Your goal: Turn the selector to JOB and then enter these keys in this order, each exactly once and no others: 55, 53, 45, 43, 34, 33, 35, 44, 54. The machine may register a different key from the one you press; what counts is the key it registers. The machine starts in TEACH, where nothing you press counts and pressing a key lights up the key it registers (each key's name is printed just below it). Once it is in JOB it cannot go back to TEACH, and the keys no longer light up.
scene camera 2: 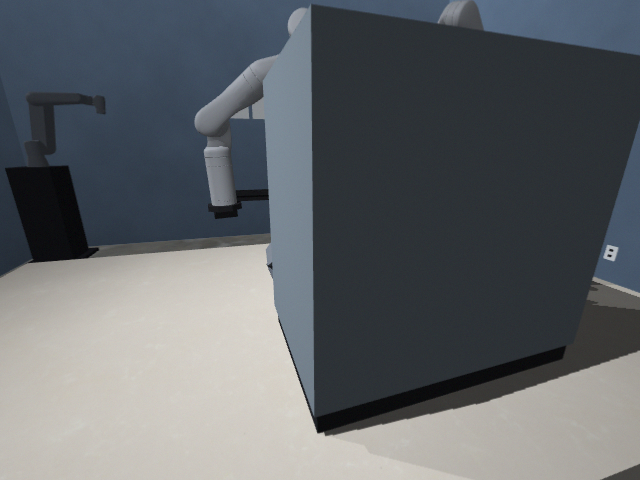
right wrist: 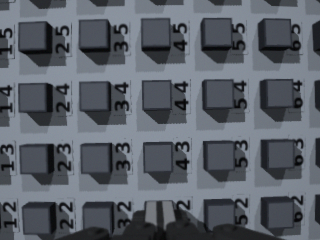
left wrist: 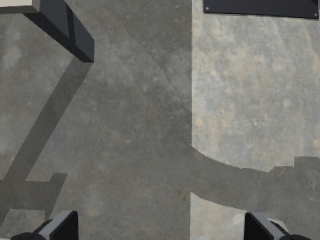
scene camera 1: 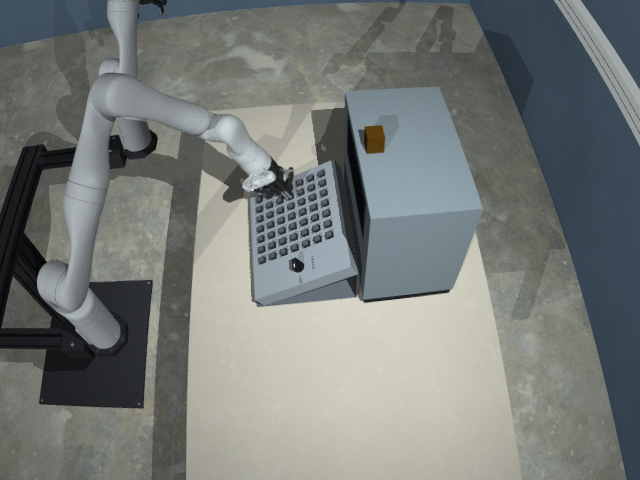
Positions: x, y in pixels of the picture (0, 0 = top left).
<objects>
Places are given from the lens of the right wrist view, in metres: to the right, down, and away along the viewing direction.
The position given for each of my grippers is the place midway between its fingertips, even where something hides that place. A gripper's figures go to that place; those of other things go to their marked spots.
my right gripper (right wrist: 159, 218): 0.00, 0.06, 0.16
sloped grey key panel (right wrist: 127, 126): -0.02, 0.00, 0.17
</objects>
